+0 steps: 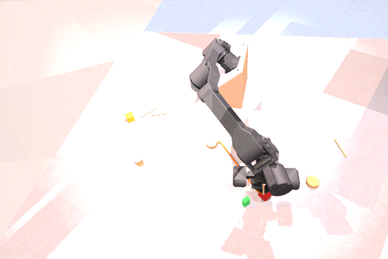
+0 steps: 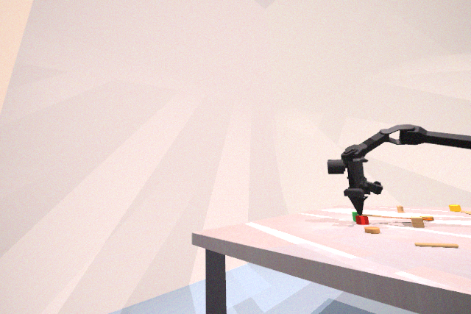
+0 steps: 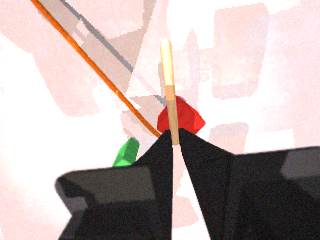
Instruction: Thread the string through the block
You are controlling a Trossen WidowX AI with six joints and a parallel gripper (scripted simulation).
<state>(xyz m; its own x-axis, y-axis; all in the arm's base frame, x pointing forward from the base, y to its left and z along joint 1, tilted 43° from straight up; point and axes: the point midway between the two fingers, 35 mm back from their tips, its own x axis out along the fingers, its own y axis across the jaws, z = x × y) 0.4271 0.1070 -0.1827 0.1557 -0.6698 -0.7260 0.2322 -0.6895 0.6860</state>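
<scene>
My gripper tip is now 2 cm above the red cube, 1 cm to the right of it and 1 cm past it. From my gripper tip the other things lie so: round disc (14 cm to the left, 9 cm behind, 2 cm below); then wooden block (16 cm behind, 4 cm to the right, 2 cm below); then green block (4 cm to the right, 4 cm ahead, 1 cm below).
</scene>
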